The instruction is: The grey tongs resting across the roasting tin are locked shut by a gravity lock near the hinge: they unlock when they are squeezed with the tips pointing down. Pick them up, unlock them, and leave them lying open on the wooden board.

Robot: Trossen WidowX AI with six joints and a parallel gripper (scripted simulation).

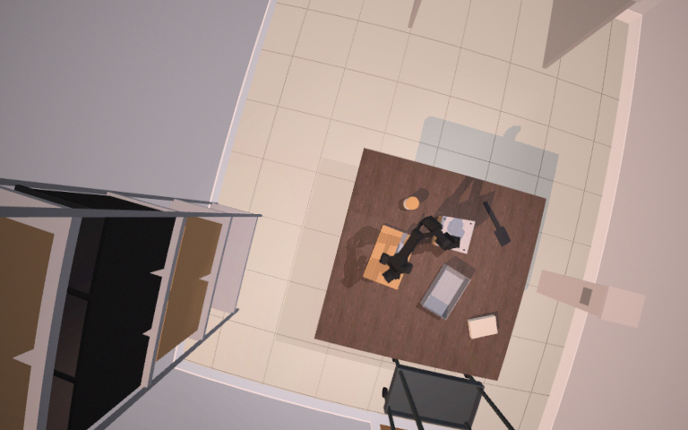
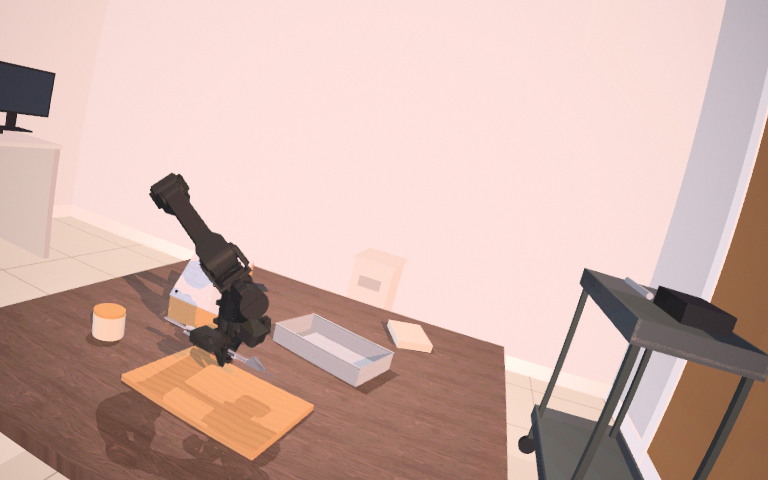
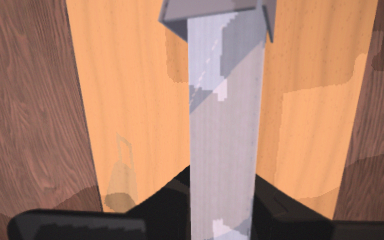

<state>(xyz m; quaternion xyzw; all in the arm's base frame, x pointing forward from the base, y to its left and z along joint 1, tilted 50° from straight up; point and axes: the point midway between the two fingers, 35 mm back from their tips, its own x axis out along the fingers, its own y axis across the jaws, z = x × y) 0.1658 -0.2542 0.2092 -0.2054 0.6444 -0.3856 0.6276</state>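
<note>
Now: gripper tip 80 mm above the wooden board. Round my gripper tip: beige block 360 mm ahead, 690 mm to the left, 70 mm below; black spatula 310 mm behind, 680 mm to the left, 80 mm below; roasting tin 160 mm ahead, 380 mm to the left, 60 mm below.
</note>
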